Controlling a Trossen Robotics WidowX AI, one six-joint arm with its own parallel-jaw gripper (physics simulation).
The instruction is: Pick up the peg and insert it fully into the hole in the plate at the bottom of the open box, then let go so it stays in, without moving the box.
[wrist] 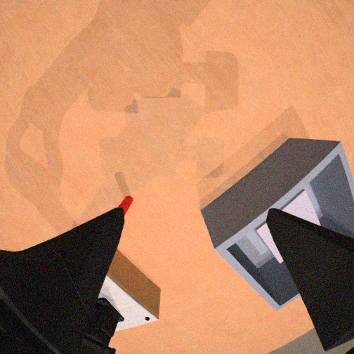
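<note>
My gripper [197,215] is open and empty, with its black fingers wide apart in the wrist view. The red peg [127,203] shows as a short rounded end just past the tip of the left finger, which hides the rest of it. The grey open box [252,192] is at the right, turned at an angle, and the right finger covers part of its opening. The pale plate [304,204] shows inside the box at the bottom. The hole does not show; the right finger covers part of the plate.
A block with a brown side [136,283] and a white face with a small black dot lies at the lower left, partly behind the left finger. A grey surface [297,345] shows at the bottom right edge. The arm's shadow falls across the orange table top [280,60].
</note>
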